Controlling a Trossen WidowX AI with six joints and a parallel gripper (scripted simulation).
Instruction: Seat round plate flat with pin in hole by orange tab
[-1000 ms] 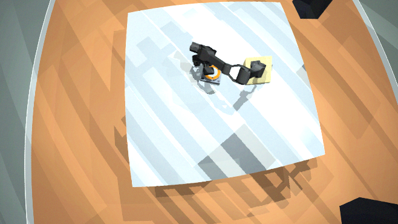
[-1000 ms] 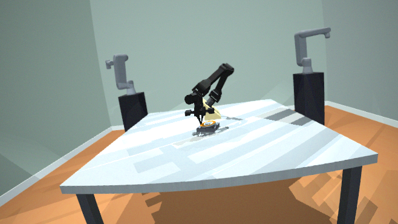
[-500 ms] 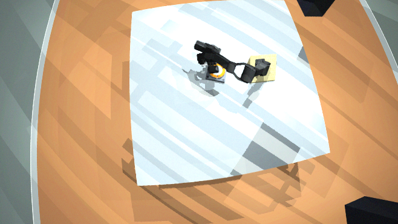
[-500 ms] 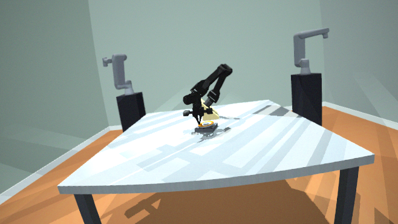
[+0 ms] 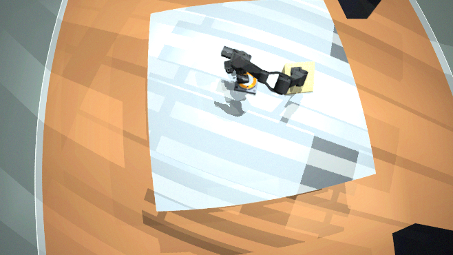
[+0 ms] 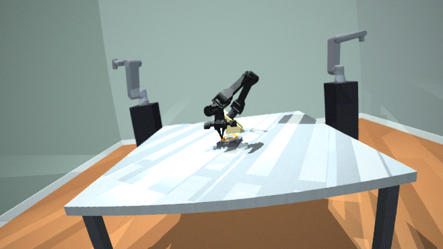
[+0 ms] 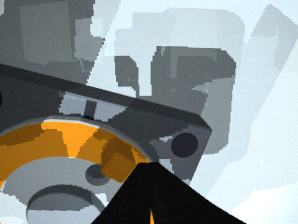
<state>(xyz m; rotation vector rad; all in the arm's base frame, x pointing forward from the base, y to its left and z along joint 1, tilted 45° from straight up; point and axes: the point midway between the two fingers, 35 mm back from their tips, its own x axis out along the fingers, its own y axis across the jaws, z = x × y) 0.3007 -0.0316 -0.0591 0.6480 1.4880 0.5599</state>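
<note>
The base is 40 mm to the left of my gripper tip, 30 mm behind it and 20 mm below it.
</note>
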